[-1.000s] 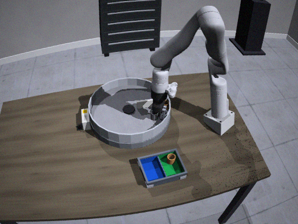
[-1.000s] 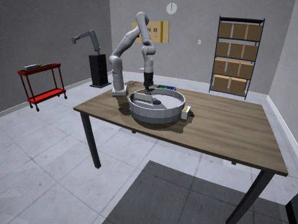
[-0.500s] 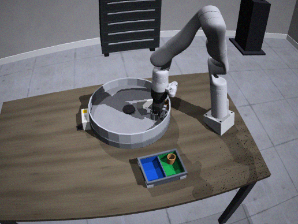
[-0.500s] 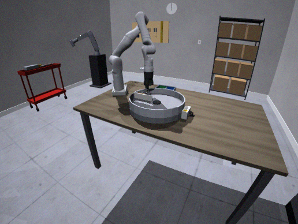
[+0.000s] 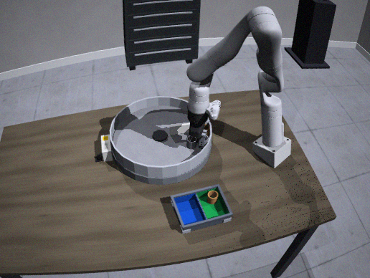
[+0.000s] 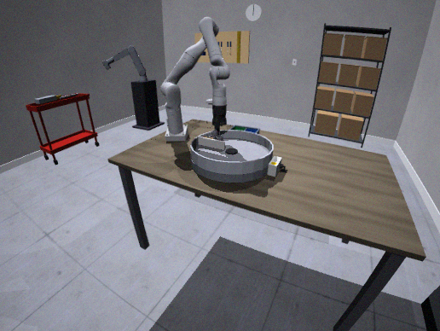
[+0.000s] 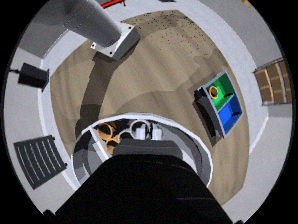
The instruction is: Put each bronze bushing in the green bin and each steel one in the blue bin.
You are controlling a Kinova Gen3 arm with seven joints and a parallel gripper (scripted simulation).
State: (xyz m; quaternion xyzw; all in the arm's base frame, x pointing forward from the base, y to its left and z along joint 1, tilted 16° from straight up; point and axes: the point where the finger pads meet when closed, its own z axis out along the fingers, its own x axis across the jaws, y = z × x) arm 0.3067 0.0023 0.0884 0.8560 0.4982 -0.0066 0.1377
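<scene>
Right now my hand is 7 cm short of the two-part bin, 26 cm to the right of it and 8 cm above it. From my hand the other things lie so: grey turntable 15 cm ahead, 11 cm to the right, 5 cm below.
</scene>
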